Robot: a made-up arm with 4 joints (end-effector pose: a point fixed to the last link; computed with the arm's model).
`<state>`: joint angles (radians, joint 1 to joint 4).
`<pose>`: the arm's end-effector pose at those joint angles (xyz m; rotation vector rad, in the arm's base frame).
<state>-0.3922 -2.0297 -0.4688 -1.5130</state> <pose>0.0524 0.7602 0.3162 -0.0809 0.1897 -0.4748</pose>
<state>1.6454 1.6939 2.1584 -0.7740</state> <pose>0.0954 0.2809 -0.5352 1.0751 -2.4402 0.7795</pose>
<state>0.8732 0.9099 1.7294 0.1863</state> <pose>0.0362 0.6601 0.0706 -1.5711 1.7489 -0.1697</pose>
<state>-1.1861 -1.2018 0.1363 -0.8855</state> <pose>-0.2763 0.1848 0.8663 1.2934 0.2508 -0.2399</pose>
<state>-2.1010 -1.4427 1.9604 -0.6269</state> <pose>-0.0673 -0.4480 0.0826 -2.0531 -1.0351 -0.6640</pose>
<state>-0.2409 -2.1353 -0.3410 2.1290</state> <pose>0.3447 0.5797 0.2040 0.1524 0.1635 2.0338</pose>
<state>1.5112 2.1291 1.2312 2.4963</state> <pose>-0.0612 0.2503 -0.1148 -2.2923 -1.0292 0.4238</pose>
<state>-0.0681 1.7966 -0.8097 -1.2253</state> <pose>0.2291 0.0700 -0.1194 0.3433 -1.2444 2.7513</pose>
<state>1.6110 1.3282 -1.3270 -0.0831</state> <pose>-0.0271 -0.4728 -0.0146 -0.4133 0.0492 1.6081</pose>
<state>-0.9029 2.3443 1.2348 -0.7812</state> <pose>0.2005 -0.1206 0.6384 -1.0266 0.0395 2.5744</pose>
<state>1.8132 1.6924 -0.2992 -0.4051</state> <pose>0.1458 -0.0445 0.2647 -0.8530 1.5398 1.5930</pose>
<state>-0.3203 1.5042 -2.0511 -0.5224</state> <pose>0.1017 0.5797 -0.1702 1.2303 -2.2689 0.8752</pose>
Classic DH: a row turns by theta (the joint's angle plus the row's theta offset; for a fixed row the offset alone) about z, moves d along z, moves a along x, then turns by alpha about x. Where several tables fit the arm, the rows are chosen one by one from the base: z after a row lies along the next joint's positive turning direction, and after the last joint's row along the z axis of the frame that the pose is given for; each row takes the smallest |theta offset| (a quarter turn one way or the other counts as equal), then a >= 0, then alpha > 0; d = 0 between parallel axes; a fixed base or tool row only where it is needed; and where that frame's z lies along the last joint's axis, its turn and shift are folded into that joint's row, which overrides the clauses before.
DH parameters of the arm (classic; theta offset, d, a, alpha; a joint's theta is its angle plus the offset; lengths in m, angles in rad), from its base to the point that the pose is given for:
base (fixed): -1.5708 0.1 0 1.5708
joint 1: 0 -0.01 -0.38 -1.5708
joint 2: -1.5708 0 0.07 1.5708
joint 3: 0 0.02 0.34 1.5708
joint 4: -0.1853 0 0.1628 3.1416
tool (fixed): 2.9562 0.06 0 0

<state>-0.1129 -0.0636 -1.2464 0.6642</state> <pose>-0.2647 0.5391 -0.2818 0.4707 -1.1817 -0.7000</pose>
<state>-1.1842 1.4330 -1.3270 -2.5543</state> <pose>0.0294 0.2335 0.2225 1.3480 2.4858 -0.9094</pose>
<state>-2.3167 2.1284 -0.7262 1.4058</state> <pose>0.0780 0.1980 0.2069 2.8979 -0.8468 0.6035</pose>
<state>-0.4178 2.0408 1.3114 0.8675</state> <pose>-0.0397 0.0001 0.6101 -0.9875 -0.0468 0.9624</pose>
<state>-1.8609 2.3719 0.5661 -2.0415</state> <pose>0.2589 -0.2554 0.3270 1.2842 1.2052 -1.8081</pose>
